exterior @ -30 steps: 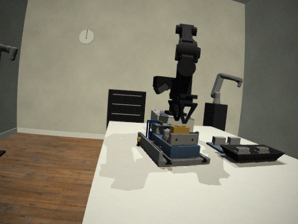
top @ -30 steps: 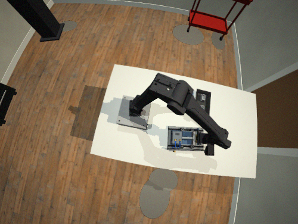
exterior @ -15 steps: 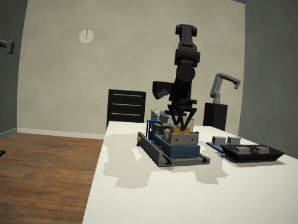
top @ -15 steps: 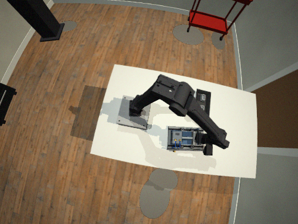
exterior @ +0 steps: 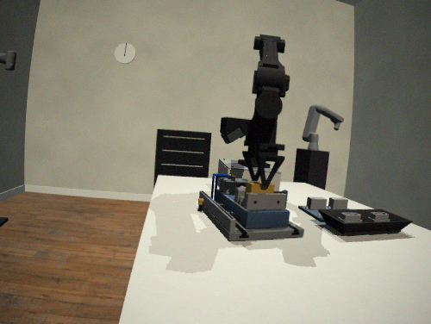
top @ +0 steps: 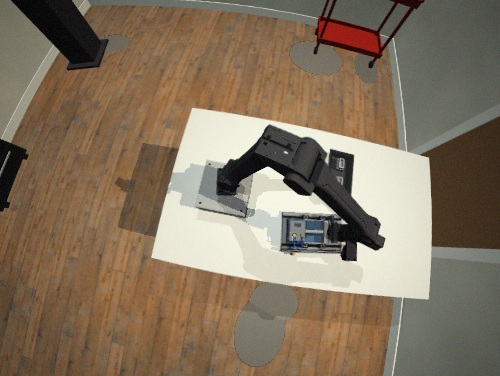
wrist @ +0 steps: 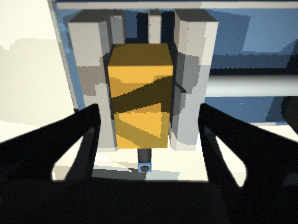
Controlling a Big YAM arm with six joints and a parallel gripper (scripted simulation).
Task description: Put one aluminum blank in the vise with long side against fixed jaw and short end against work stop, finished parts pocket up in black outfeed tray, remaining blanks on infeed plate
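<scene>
Now: the yellow brass blank 2 cm below my hand. Round my hand: light cylinder (8 cm behind, 1 cm to the left, 4 cm below); then vise (7 cm behind, 1 cm to the left, 8 cm below); then dark rod (1 cm ahead, 5 cm to the left, 3 cm below).
</scene>
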